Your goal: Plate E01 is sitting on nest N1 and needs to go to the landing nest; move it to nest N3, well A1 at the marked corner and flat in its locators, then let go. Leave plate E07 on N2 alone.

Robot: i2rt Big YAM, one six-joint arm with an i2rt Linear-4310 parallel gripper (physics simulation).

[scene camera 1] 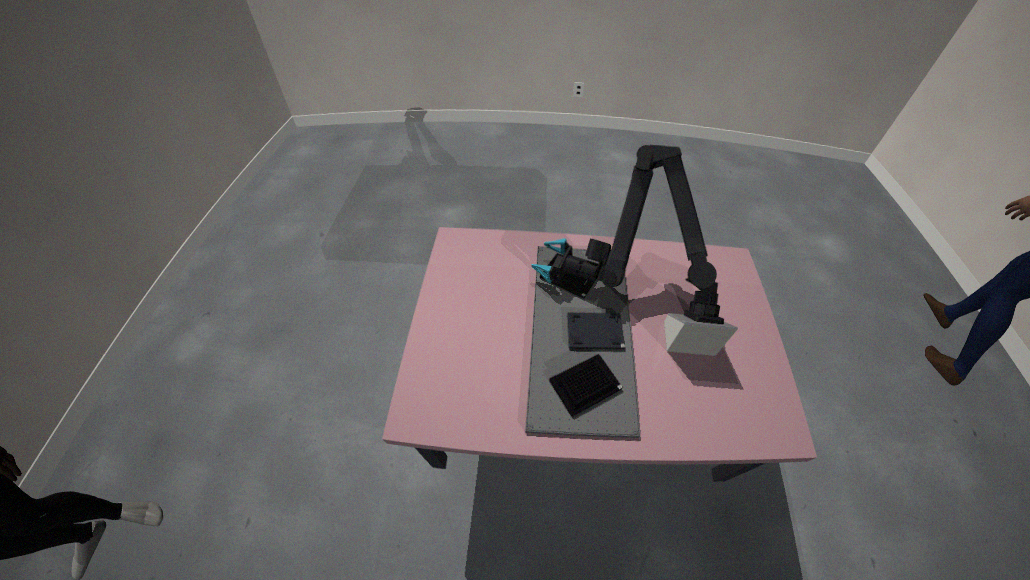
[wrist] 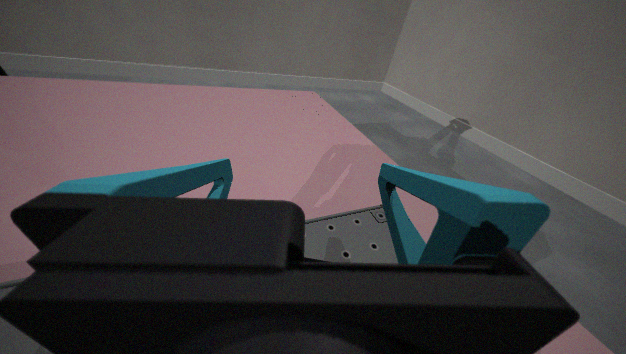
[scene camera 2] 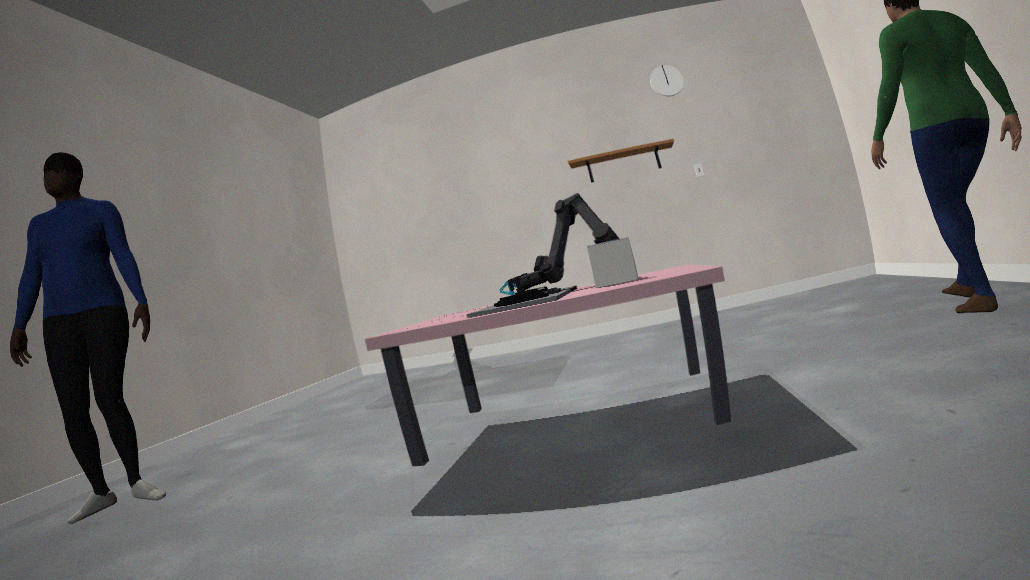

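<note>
My gripper (scene camera 1: 549, 255) (scene camera 2: 506, 288) (wrist: 306, 170) is open, with nothing between its cyan fingers. It is low over the far end of the grey board, tilted, with its fingers pointing toward the far left in scene camera 1. A black plate (scene camera 1: 573, 290) lies beneath it, mostly hidden by the gripper body. A dark blue-grey nest (scene camera 1: 596, 329) with corner locators sits empty mid-board. A second black plate (scene camera 1: 585, 385) sits turned at an angle on the near part, with a small white mark at its right corner. Plate and nest labels are not readable, so I cannot tell E01 from E07.
The grey board (scene camera 1: 547, 425) (wrist: 362, 237) lies on the pink table (scene camera 1: 461, 324) (scene camera 2: 677, 279) (wrist: 150, 125). A pale box (scene camera 1: 699, 337) (scene camera 2: 612, 262) stands at the arm's base, right of the board. People stand on the floor away from the table.
</note>
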